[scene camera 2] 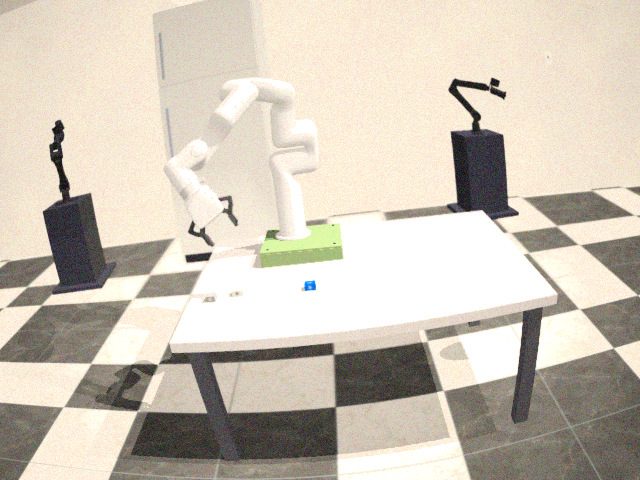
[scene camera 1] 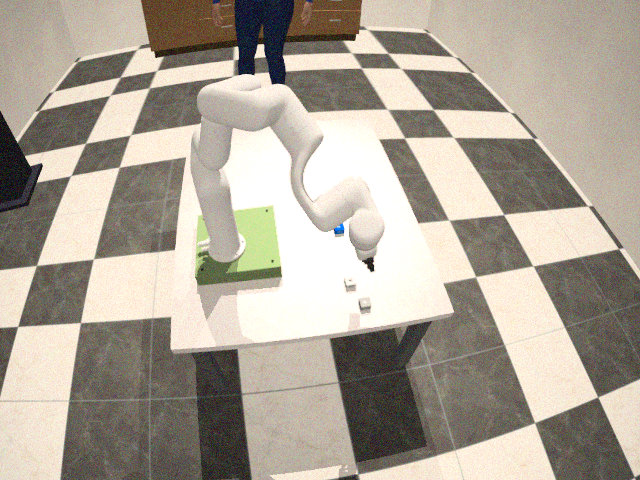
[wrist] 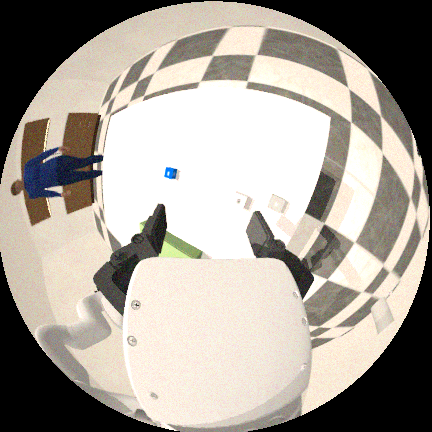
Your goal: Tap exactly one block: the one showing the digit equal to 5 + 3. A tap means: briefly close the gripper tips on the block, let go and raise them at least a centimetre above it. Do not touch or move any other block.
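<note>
A blue block (scene camera 1: 338, 228) (scene camera 2: 310, 285) (wrist: 171, 173) lies on the white table (scene camera 1: 305, 320) (scene camera 2: 413, 289) (wrist: 215, 125). A white block (scene camera 1: 350, 283) (scene camera 2: 236, 293) (wrist: 243, 200) and a greyish block (scene camera 1: 364, 303) (scene camera 2: 209, 297) (wrist: 278, 203) lie close together near one table end, apart from the blue one. Marks show on the blocks, but I cannot read the digits for certain. My gripper (scene camera 1: 371, 267) (scene camera 2: 224, 234) (wrist: 208, 217) is open and empty, tilted, high above the table and clear of all the blocks.
The arm stands on a green base (scene camera 1: 258, 237) (scene camera 2: 320, 242) (wrist: 177, 245) on the table. A person (scene camera 1: 263, 31) (wrist: 65, 170) stands beyond the table's far end. Two dark pedestals (scene camera 2: 74, 242) (scene camera 2: 480, 170) with small black arms and a fridge (scene camera 2: 206, 41) stand behind the table.
</note>
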